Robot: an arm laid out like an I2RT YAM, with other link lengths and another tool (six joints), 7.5 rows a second.
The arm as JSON. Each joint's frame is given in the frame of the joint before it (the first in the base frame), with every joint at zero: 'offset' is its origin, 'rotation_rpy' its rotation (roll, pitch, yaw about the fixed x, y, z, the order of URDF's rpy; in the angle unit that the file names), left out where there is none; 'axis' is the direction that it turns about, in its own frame. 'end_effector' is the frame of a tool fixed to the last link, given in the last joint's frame.
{
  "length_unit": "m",
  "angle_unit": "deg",
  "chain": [
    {
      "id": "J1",
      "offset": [
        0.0,
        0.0,
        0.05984
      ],
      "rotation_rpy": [
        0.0,
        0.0,
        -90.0
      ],
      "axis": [
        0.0,
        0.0,
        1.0
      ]
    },
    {
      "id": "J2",
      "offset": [
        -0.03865,
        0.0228,
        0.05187
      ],
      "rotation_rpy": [
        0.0,
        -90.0,
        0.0
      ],
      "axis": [
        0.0,
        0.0,
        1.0
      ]
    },
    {
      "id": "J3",
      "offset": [
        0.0,
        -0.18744,
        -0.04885
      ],
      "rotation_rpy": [
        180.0,
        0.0,
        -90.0
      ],
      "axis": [
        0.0,
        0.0,
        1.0
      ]
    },
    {
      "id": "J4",
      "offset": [
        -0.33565,
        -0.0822,
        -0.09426
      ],
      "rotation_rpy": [
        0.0,
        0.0,
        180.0
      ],
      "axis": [
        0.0,
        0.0,
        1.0
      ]
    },
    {
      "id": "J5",
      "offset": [
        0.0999,
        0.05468,
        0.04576
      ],
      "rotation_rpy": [
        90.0,
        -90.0,
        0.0
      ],
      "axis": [
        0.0,
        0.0,
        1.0
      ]
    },
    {
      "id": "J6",
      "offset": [
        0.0,
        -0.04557,
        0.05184
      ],
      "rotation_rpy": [
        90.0,
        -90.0,
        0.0
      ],
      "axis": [
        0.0,
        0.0,
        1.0
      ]
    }
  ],
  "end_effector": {
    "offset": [
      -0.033,
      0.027,
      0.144
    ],
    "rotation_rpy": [
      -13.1,
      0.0,
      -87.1
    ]
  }
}
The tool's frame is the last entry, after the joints.
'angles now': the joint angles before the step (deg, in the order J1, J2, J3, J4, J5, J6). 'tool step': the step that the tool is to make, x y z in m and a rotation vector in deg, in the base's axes. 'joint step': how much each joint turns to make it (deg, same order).
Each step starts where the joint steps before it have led.
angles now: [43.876 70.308 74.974 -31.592 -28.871 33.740]
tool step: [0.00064 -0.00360 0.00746 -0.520 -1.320 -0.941]
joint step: [0.080 -0.421 0.977 -1.177 1.493 -0.784]
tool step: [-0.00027 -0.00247 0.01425 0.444 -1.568 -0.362]
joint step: [-0.008 -0.191 1.513 -0.540 0.656 -0.600]
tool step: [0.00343 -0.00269 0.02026 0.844 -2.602 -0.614]
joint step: [-0.286 0.450 2.443 0.000 0.793 -1.058]
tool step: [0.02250 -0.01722 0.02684 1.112 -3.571 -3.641]
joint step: [-2.539 0.342 2.888 0.347 1.619 -1.164]
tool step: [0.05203 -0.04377 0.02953 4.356 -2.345 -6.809]
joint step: [-7.259 -0.544 0.286 4.508 -1.050 1.973]
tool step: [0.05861 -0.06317 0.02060 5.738 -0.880 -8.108]
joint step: [-9.251 -0.889 -1.975 6.752 -2.098 4.711]
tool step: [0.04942 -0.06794 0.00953 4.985 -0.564 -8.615]
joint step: [-8.327 -0.487 -2.596 6.717 -0.281 5.044]
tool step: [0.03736 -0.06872 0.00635 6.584 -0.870 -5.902]
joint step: [-8.215 0.237 -3.344 9.240 -2.547 7.040]
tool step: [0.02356 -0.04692 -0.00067 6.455 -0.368 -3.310]
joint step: [-5.036 1.396 -2.713 8.991 -1.380 7.549]
